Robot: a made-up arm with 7 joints. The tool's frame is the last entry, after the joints. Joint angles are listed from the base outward. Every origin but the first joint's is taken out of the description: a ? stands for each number. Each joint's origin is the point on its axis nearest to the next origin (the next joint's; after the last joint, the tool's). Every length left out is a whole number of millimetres.
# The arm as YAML. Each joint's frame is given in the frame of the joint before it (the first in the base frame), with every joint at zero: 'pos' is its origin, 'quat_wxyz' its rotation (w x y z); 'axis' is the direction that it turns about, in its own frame. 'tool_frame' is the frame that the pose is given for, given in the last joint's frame.
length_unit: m
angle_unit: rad
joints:
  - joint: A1
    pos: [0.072, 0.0, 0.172]
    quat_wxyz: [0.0, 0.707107, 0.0, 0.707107]
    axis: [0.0, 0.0, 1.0]
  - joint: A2
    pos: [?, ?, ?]
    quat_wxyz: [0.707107, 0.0, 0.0, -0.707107]
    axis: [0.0, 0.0, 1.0]
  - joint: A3
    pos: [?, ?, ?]
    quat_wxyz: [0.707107, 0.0, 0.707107, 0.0]
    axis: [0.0, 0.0, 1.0]
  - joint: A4
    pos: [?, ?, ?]
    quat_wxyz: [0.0, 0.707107, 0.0, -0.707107]
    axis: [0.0, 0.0, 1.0]
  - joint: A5
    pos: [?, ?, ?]
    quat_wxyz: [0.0, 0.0, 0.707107, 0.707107]
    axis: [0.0, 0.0, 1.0]
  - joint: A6
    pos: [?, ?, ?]
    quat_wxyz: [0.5, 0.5, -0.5, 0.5]
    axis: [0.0, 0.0, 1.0]
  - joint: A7
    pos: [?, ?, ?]
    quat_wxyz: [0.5, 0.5, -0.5, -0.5]
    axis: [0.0, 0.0, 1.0]
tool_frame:
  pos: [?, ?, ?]
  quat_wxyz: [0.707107, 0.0, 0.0, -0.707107]
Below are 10 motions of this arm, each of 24 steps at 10 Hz.
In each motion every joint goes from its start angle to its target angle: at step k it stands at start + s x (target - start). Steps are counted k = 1, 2, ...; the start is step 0. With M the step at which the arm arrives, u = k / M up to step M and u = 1 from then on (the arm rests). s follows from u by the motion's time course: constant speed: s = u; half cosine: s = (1 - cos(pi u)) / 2; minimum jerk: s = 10 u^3 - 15 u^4 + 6 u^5.
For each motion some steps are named. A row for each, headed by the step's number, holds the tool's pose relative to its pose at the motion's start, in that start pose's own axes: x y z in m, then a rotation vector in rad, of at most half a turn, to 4 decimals.
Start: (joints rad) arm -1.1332 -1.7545 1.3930 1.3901 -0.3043 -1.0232 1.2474
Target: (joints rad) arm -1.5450 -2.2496 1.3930 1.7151 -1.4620 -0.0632 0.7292
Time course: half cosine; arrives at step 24
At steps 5, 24:
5: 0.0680 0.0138 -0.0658 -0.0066 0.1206 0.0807
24: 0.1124 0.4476 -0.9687 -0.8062 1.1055 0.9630

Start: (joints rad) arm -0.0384 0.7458 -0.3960 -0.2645 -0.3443 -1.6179 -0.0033
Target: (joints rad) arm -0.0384 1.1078 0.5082 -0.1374 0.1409 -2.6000 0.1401
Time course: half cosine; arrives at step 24
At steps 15, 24:
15: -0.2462 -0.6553 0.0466 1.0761 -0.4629 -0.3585
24: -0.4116 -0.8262 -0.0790 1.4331 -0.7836 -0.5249

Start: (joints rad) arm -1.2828 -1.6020 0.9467 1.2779 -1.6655 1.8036 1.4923
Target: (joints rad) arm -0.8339 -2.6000 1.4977 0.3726 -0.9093 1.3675 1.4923
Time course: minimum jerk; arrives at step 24
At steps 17, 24:
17: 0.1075 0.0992 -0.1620 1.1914 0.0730 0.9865
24: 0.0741 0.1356 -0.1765 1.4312 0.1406 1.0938

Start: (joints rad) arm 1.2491 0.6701 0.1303 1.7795 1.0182 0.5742 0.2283
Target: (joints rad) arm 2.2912 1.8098 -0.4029 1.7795 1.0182 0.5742 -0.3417
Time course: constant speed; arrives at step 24
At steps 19, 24:
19: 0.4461 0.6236 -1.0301 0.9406 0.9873 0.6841
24: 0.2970 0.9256 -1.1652 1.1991 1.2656 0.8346

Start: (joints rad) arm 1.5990 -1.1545 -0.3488 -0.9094 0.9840 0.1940 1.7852
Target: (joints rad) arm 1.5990 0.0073 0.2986 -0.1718 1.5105 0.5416 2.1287
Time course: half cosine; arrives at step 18
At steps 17, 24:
17: 0.3791 0.3055 -0.9142 1.8039 -0.5612 0.8855
24: 0.3842 0.3126 -0.9166 1.8159 -0.5661 0.8966

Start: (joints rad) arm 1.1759 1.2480 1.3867 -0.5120 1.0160 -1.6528 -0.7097
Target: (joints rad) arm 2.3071 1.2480 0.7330 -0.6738 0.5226 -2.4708 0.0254
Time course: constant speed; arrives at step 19
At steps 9, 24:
9: 0.4072 -0.0108 -0.6805 0.4515 0.9267 0.4184
24: 0.2919 -0.0767 -1.5356 1.3047 1.7160 0.3946

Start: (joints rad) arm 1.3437 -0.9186 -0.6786 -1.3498 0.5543 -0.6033 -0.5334
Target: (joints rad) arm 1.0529 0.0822 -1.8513 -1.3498 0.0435 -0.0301 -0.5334
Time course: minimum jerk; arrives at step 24
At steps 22, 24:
22: -0.5524 -0.2699 -0.2506 -0.5011 -0.0403 -0.8656
24: -0.5547 -0.2694 -0.2515 -0.5055 -0.0398 -0.8697

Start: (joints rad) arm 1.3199 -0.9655 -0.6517 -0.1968 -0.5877 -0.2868 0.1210
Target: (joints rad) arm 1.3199 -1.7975 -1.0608 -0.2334 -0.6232 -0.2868 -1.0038
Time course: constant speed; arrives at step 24
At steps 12, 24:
12: 0.1421 0.2344 0.0602 -0.4122 -0.0232 -0.3005
24: 0.2031 0.4916 0.0390 -0.7285 -0.2605 -0.4964

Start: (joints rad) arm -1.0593 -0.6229 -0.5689 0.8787 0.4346 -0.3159 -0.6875
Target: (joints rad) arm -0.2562 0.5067 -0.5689 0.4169 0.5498 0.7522 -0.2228
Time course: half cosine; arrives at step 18
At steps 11, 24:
11: -0.0884 -0.4499 -0.6155 0.1946 0.0983 -0.2532
24: -0.2844 -0.3726 -1.0129 0.2154 0.3451 -0.3271

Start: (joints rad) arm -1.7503 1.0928 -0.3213 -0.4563 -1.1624 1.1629 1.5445
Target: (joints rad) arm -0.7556 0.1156 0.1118 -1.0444 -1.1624 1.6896 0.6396
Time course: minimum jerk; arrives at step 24
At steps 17, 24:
17: 0.3260 -0.2339 0.0548 -0.2641 0.2753 -0.1686
24: 0.3429 -0.2507 0.0668 -0.3728 0.2838 -0.2034

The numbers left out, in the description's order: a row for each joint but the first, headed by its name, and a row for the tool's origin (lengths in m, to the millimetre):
A2: -0.381 -0.117 0.0
A3: -0.289 0.055 0.0
A4: 0.26 0.095 0.0
A5: 0.024 -0.077 0.0
A6: -0.31 0.441 0.0
A7: -0.304 -0.023 0.0
tool: 0.072 -0.106 0.0

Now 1 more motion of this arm.
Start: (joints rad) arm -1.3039 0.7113 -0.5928 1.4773 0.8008 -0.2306 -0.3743
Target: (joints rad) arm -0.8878 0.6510 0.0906 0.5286 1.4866 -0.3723 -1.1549
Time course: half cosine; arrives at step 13
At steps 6, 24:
6: -0.3198 -0.3086 0.1430 0.0854 -0.3767 -0.8705
24: -0.8669 -0.2441 0.1502 0.2668 -0.9250 -1.8218

